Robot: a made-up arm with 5 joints.
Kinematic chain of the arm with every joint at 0, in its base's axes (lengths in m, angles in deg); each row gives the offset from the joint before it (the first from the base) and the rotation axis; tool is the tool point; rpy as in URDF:
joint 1: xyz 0 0 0.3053 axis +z
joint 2: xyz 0 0 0 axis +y
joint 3: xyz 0.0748 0 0.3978 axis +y
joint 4: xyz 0.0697 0 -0.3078 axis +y
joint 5: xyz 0.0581 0 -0.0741 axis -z
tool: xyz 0 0 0 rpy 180 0 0
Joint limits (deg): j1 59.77..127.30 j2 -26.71..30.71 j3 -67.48..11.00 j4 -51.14..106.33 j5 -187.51..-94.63
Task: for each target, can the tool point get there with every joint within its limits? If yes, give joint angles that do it. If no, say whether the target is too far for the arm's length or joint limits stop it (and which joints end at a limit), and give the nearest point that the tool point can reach.
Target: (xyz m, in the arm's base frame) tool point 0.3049 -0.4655 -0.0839
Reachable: no: joint limits stop it (at a limit: joint 1, joint 2, joint 3) | nearest point 0.0266 0.0456 0.2620 | short by 0.677 m
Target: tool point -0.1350 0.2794 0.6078
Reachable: yes | joints 115.79 -22.10 -35.50 -1.54 -160.81
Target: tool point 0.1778 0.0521 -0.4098
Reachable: no: joint limits stop it (at a limit: joint 1, joint 2) | nearest point 0.1080 0.1853 0.2028 | short by 0.631 m
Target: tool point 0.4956 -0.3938 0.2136
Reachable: no: joint limits stop it (at a limit: joint 1, joint 2, joint 3, joint 4) | nearest point 0.0220 -0.0289 0.3595 | short by 0.615 m
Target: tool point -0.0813 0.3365 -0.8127
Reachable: no: too far | nearest point -0.0681 0.2820 0.2000 | short by 1.014 m
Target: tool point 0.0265 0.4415 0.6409
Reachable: yes | joints 86.57 -3.85 -57.09 -4.66 -105.14
